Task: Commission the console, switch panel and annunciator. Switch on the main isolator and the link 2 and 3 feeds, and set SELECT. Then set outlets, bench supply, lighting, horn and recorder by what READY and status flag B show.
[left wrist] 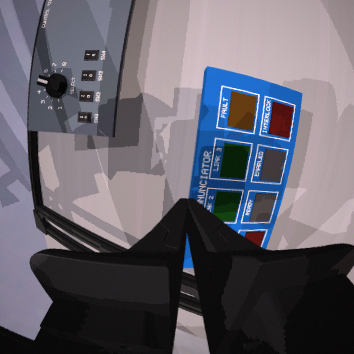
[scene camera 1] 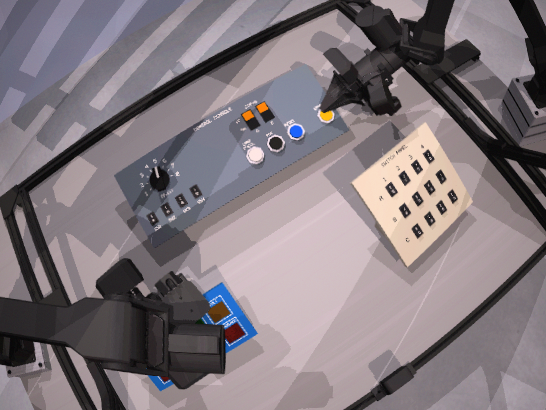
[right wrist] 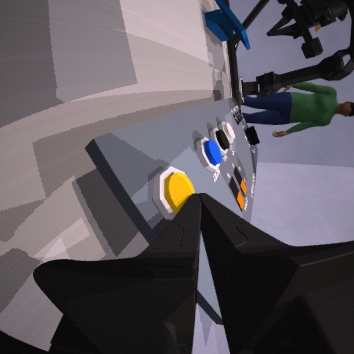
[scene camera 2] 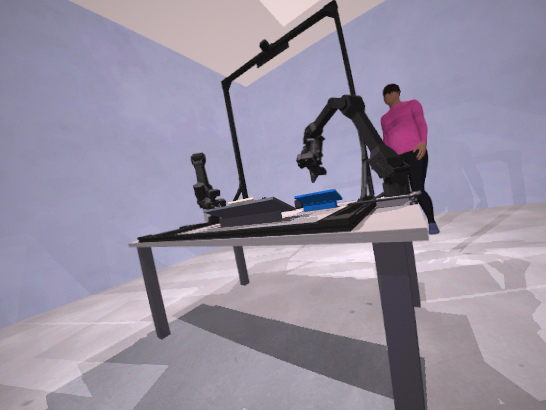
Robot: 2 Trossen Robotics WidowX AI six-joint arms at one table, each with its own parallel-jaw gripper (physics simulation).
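Frame: origin at the left arm's base, x ahead, y right, z down, level; centimetres.
Seen in the pictures: left gripper, fingertip midpoint: [left wrist: 185,204] [right wrist: 266,34] [scene camera 2: 312,182]; right gripper, fingertip midpoint: [scene camera 1: 321,110] [right wrist: 197,199]; left arm's base, origin of the base link: [scene camera 1: 21,348] [right wrist: 242,88] [scene camera 2: 398,195]; right arm's base, origin of the base link: [scene camera 1: 541,93].
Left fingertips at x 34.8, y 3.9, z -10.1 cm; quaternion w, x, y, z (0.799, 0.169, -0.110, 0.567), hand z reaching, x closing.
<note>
Offsets run from my left fingertips to a thing's top centre. "pt": to the spot under its first point.
The grey control console [scene camera 1: 215,165] [scene camera 2: 260,206] [left wrist: 112,30] [right wrist: 125,135] has a black SELECT knob @(dx +3.8, dy -24.7, dz +2.8 cm) [scene camera 1: 159,180] [left wrist: 56,85] pointing near 5, and two orange-and-black rockers. My right gripper [scene camera 1: 324,111] [right wrist: 197,199] is shut and empty, tips at the edge of the yellow button @(dx +35.4, dy -27.8, dz +6.3 cm) [scene camera 1: 326,115] [right wrist: 178,191]; contact is unclear. My left gripper [scene camera 2: 314,179] [left wrist: 185,204] is shut and empty above the blue annunciator @(dx +0.8, dy +2.1, dz +4.6 cm) [scene camera 1: 250,332] [scene camera 2: 320,198] [left wrist: 212,80]. FAULT is dim amber, INTERLOCK dark red, LINK 3 dark green, READY @(pt dx -0.4, dy +6.3, dz +8.1 cm) [left wrist: 262,208] grey; lower lamps are partly hidden. The cream switch panel @(pt dx +39.0, dy +0.7, dz +8.1 cm) [scene camera 1: 407,250] has three rows of black switches.
Blue @(dx +29.1, dy -26.2, dz +6.1 cm) [scene camera 1: 296,132] [right wrist: 213,152], black @(dx +25.0, dy -25.2, dz +6.1 cm) [scene camera 1: 275,143] [right wrist: 222,139] and white @(dx +20.9, dy -24.2, dz +6.1 cm) [scene camera 1: 255,155] [right wrist: 229,131] buttons sit beside the yellow one. A black frame [scene camera 1: 100,146] runs around the table. The left arm covers part of the annunciator in scene camera 1. A person in pink [scene camera 2: 404,127] stands behind the table.
</note>
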